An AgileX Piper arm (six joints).
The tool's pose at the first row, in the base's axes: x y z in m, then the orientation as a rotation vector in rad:
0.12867, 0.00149, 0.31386, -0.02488, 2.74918, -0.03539
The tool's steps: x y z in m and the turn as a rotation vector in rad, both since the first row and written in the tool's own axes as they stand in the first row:
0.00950, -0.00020, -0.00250, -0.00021, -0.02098, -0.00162
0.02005, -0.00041, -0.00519, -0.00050, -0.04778, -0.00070
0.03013, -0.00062, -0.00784, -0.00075, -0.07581, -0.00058
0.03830, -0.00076, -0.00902, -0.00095, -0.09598, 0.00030
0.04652, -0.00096, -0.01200, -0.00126, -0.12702, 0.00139
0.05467, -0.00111, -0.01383, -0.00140, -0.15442, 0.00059
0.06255, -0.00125, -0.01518, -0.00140, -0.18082, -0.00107
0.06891, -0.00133, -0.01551, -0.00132, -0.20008, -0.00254
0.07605, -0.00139, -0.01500, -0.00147, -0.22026, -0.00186
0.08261, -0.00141, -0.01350, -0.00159, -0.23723, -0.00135
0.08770, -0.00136, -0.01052, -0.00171, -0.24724, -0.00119
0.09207, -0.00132, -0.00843, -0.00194, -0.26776, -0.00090
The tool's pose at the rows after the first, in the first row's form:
0.11894, 0.00113, 0.31255, -0.02738, 2.72820, -0.03509
0.10817, 0.00074, 0.31101, -0.02648, 2.70142, -0.03386
0.09784, 0.00036, 0.30962, -0.02668, 2.67340, -0.03290
0.08984, 0.00007, 0.30759, -0.02575, 2.65324, -0.03197
0.08111, -0.00025, 0.30721, -0.02469, 2.62221, -0.03062
0.07288, -0.00055, 0.30579, -0.02606, 2.59482, -0.03008
0.06509, -0.00083, 0.30403, -0.02849, 2.56842, -0.02997
0.05909, -0.00105, 0.30191, -0.03056, 2.54915, -0.03006
0.05269, -0.00128, 0.29872, -0.02988, 2.52898, -0.02927
0.04720, -0.00148, 0.29483, -0.02938, 2.51202, -0.02864
0.04363, -0.00160, 0.29013, -0.02929, 2.50201, -0.02824
0.04039, -0.00171, 0.28653, -0.02914, 2.48150, -0.02746

